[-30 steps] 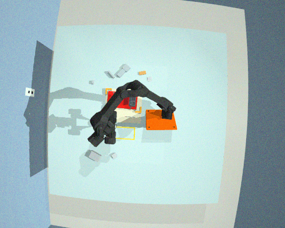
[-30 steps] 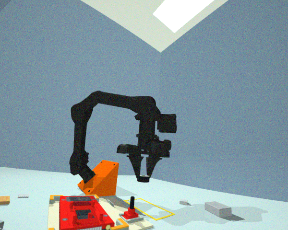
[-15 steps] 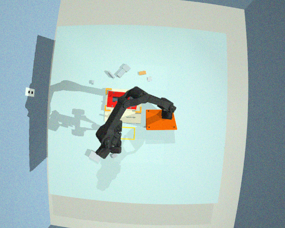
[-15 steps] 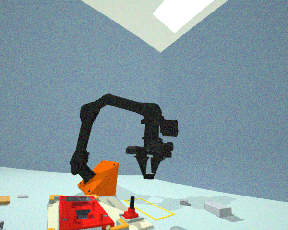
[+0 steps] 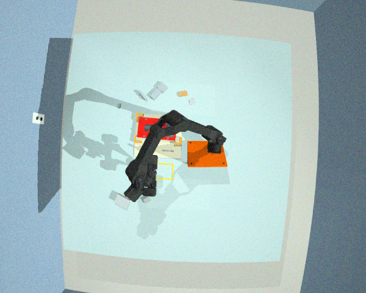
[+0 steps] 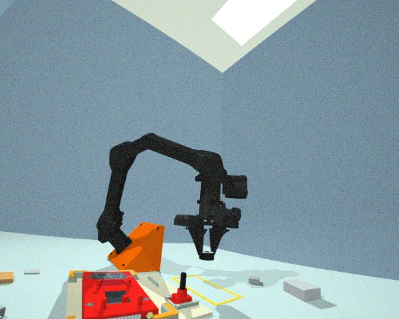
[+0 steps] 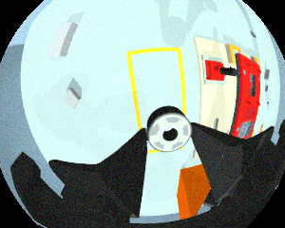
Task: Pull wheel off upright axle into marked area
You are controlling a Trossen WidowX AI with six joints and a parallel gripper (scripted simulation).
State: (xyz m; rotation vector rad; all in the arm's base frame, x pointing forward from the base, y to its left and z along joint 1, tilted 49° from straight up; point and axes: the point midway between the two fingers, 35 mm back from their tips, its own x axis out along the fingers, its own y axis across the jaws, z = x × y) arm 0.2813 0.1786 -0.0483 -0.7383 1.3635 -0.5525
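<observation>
Now: gripper tip 100 mm to the left of the black axle, 60 mm short of it and 50 mm above it. Also, from my gripper tip: wheel right at my gripper tip.
</observation>
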